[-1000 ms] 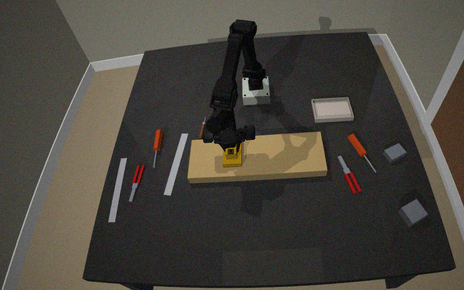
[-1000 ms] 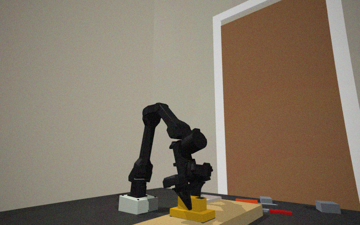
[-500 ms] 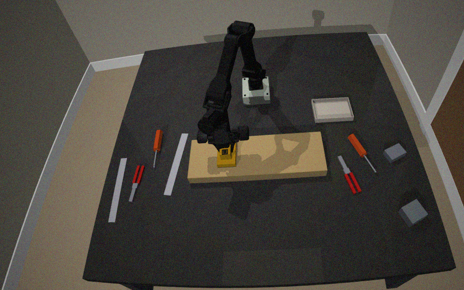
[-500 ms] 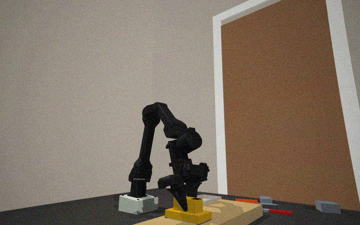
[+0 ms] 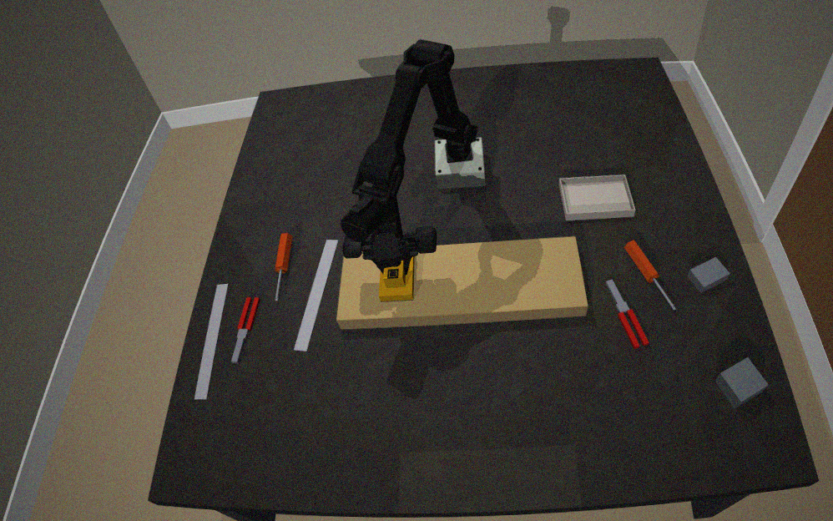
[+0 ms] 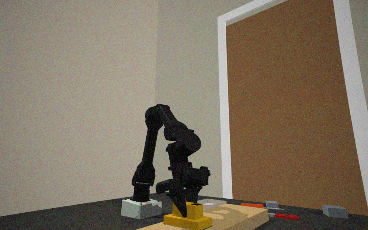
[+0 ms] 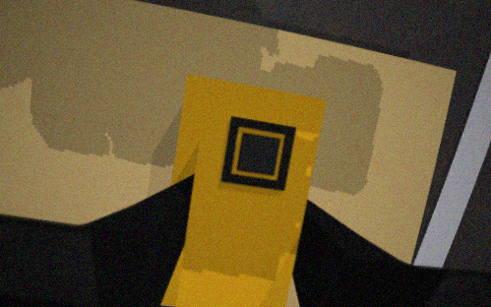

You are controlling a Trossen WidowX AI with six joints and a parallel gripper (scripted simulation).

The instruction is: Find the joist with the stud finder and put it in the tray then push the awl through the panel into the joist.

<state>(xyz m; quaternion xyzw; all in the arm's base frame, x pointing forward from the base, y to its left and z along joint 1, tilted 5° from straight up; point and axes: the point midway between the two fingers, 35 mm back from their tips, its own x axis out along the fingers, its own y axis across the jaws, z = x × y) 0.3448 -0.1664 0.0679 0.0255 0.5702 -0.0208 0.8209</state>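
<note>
The white tray is 48 cm to the left of my gripper tip, 20 cm behind it and 5 cm below it. The rest, counted from my gripper tip: awl 19 cm behind, 8 cm to the right, 6 cm below; yellow stud finder 2 cm above, 1 cm ahead.
</note>
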